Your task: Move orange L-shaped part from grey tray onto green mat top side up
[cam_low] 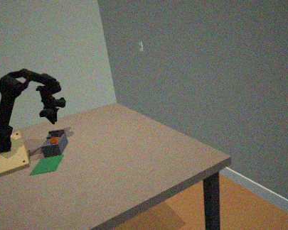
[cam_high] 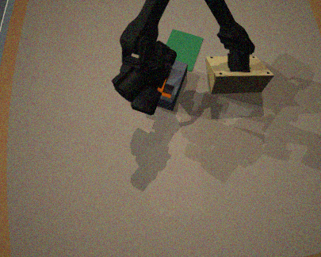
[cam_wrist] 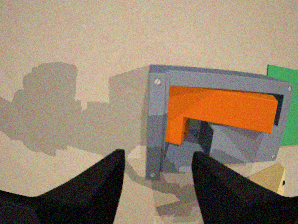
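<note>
My gripper tip is 20 mm past the orange l-shaped part, 40 mm to the left of it and 90 mm above it. The rest, counted from my gripper tip: green mat: 70 mm behind, 210 mm to the right, 150 mm below.
</note>
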